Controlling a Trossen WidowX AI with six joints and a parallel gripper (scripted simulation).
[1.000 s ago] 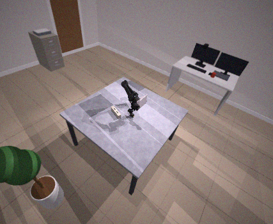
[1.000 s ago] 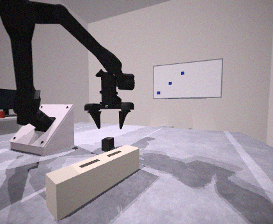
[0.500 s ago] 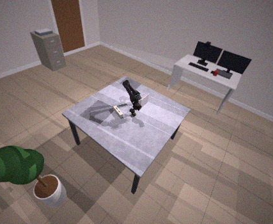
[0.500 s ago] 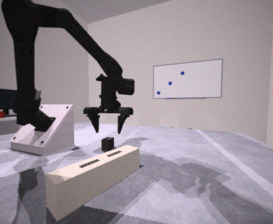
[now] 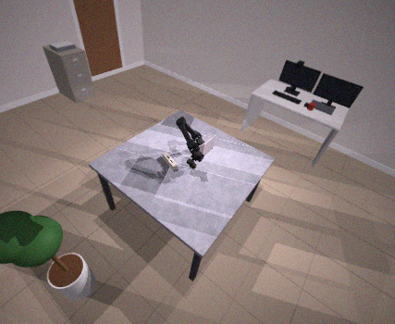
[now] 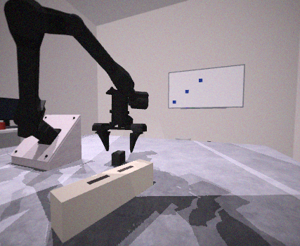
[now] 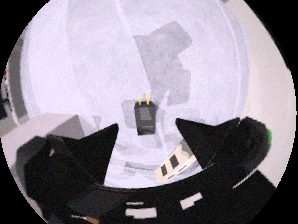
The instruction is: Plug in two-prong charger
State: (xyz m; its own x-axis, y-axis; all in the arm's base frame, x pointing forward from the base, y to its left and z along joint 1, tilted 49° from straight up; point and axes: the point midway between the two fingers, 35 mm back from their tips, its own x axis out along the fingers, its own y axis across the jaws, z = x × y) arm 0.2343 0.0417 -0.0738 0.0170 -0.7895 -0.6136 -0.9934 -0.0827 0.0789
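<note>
The two-prong charger lies 2 cm to the left of my gripper tip and 2 cm below it.
</note>
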